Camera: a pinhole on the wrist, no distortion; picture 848 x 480 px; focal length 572.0 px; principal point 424.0 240.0 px. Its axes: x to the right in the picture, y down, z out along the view. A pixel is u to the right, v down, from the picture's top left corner.
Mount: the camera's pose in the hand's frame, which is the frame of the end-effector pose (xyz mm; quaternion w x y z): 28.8 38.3 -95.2 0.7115 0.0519 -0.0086 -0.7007
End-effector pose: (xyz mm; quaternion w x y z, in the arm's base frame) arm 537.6 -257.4 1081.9 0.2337 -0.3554 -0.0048 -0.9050
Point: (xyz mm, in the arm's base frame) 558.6 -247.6 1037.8
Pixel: outside the picture
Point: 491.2 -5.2 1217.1
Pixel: outside the picture
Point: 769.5 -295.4 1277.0
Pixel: 292 238
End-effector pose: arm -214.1 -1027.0 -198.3 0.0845 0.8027 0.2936 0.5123
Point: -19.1 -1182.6 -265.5
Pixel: 102 64
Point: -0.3 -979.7 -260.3
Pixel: 429 315
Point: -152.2 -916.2 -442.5
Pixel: 785 23
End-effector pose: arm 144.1 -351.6 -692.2 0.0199 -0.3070 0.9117 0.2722
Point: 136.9 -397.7 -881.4
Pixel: 766 381
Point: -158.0 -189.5 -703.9
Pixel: outside the picture
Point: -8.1 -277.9 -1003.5
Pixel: 466 453
